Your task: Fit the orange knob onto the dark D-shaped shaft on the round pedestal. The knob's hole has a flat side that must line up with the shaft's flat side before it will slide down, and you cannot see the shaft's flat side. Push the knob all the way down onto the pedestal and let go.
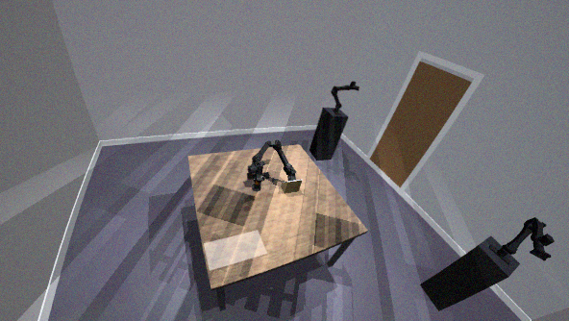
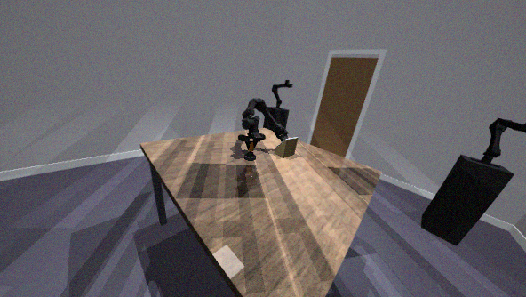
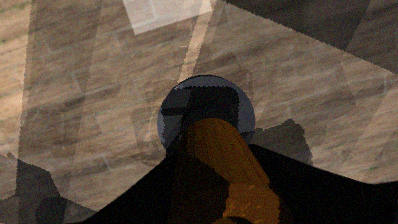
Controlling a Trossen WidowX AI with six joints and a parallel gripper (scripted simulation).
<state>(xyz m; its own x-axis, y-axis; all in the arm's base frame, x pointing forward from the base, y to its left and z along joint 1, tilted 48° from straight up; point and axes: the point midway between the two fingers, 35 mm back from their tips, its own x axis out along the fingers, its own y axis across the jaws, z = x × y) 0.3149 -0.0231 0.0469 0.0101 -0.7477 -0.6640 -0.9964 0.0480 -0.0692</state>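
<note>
The orange knob is 2 cm above my gripper tip. The rest, counted from my gripper tip: round pedestal (4 cm below).
</note>
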